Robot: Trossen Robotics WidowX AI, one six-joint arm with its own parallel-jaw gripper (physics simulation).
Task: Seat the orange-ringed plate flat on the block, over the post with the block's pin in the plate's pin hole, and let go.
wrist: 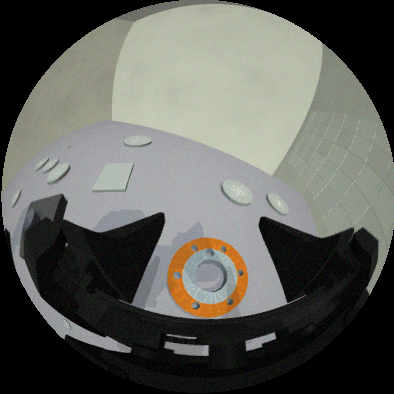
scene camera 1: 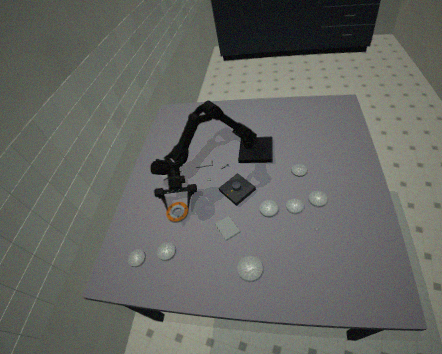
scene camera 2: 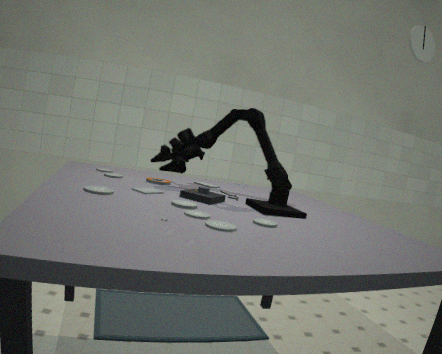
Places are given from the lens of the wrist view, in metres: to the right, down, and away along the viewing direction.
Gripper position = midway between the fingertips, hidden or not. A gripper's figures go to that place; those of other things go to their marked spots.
my gripper [wrist: 213, 219]: 0.01, 0.02, 0.10
orange-ringed plate [wrist: 184, 290]: -0.02, 0.11, 0.10
